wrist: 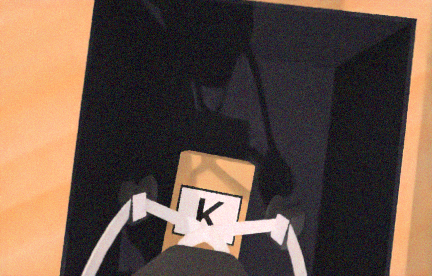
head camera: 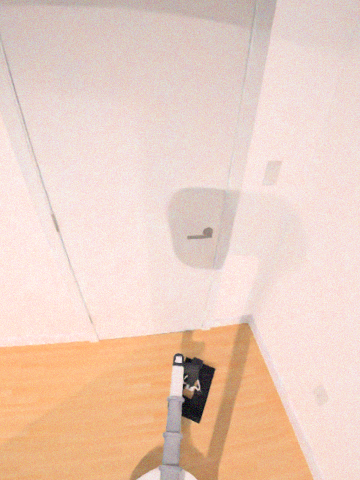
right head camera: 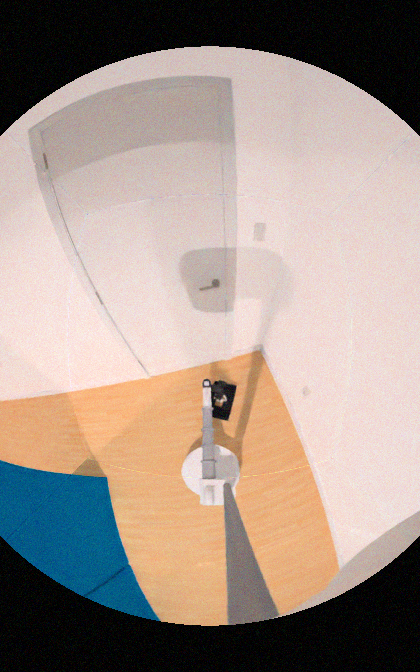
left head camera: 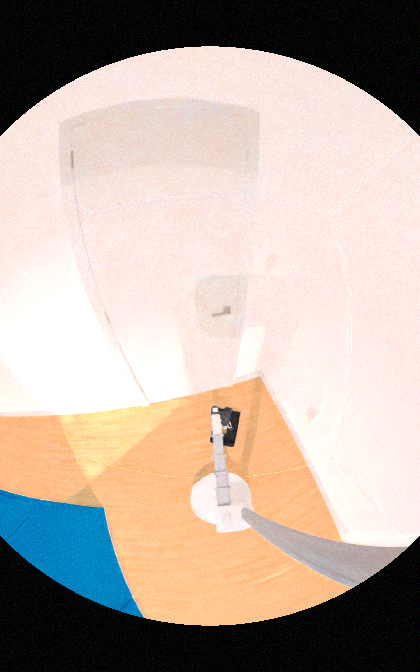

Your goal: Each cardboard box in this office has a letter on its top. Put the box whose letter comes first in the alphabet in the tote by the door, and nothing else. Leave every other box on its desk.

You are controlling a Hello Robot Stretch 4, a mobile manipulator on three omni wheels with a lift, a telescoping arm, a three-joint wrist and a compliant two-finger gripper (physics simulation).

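Places are measured from the robot's base along level axes (x ahead, y right, z down), in centimetres.
Pixels of known places: gripper, fingertip midpoint: [wrist: 211,201] [head camera: 190,388].
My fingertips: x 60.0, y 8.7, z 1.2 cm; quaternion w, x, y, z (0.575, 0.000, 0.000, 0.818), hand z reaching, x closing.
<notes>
For each thing: its middle in the pictures, then the offset to it from my fingertips. "spot": a spot on its surface instead.
- tan cardboard box, body centre: [wrist: 208,207] [head camera: 190,388] dx -0.2, dy -0.3, dz -1.2 cm
- black tote, body centre: [wrist: 225,219] [head camera: 192,388] dx -0.8, dy +1.1, dz -3.4 cm
- door handle, surface spot: [head camera: 206,233] spot: dx +39.9, dy +0.4, dz -91.1 cm
A tan cardboard box [head camera: 189,393] [wrist: 230,175] with a black K on a white label is inside the walls of the black tote [head camera: 202,406] [left head camera: 234,431] [right head camera: 229,406] [wrist: 365,125] in the wrist view. The tote is on the wood floor in front of the door [head camera: 140,150]. My gripper [head camera: 192,387] [wrist: 211,201] is open over the tote, its two fingertips standing apart from the box, one at each side. The gripper's white fingers and dark body cover the lower part of the box and label. Whether the box rests on the tote's bottom is hard to tell. No other lettered box or desk shows.
The door handle [head camera: 206,233] is above and beyond the tote. A wall [head camera: 320,250] runs along the right and meets the door wall in a corner behind the tote. My base [left head camera: 207,500] [right head camera: 192,470] is on the wood floor. A blue floor area [left head camera: 55,540] [right head camera: 55,520] lies at lower left.
</notes>
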